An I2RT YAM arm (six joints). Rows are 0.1 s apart.
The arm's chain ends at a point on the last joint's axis. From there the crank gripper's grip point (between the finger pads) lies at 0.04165 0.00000 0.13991 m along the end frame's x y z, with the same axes.
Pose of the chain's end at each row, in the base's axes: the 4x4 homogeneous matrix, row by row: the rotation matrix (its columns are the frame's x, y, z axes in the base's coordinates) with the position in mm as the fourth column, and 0 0 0 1 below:
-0.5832 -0.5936 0.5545 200.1; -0.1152 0.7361 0.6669 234.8; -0.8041 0.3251 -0.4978 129.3; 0 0 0 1
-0.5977 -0.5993 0.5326 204.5; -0.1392 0.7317 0.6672 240.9; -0.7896 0.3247 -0.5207 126.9; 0 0 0 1
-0.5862 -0.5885 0.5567 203.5; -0.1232 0.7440 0.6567 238.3; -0.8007 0.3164 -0.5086 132.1; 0 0 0 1
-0.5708 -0.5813 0.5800 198.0; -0.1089 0.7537 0.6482 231.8; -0.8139 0.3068 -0.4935 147.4; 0 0 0 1
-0.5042 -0.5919 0.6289 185.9; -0.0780 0.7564 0.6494 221.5; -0.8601 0.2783 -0.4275 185.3; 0 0 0 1
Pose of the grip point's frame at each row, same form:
-0.5832 -0.5936 0.5545 253.4; -0.1152 0.7361 0.6669 323.3; -0.8041 0.3251 -0.4978 26.2; 0 0 0 1
-0.5977 -0.5993 0.5326 254.1; -0.1392 0.7317 0.6672 328.5; -0.7896 0.3247 -0.5207 21.2; 0 0 0 1
-0.5862 -0.5885 0.5567 257.0; -0.1232 0.7440 0.6567 325.0; -0.8007 0.3164 -0.5086 27.6; 0 0 0 1
-0.5708 -0.5813 0.5800 255.4; -0.1089 0.7537 0.6482 318.0; -0.8139 0.3068 -0.4935 44.5; 0 0 0 1
-0.5042 -0.5919 0.6289 252.9; -0.0780 0.7564 0.6494 309.1; -0.8601 0.2783 -0.4275 89.7; 0 0 0 1

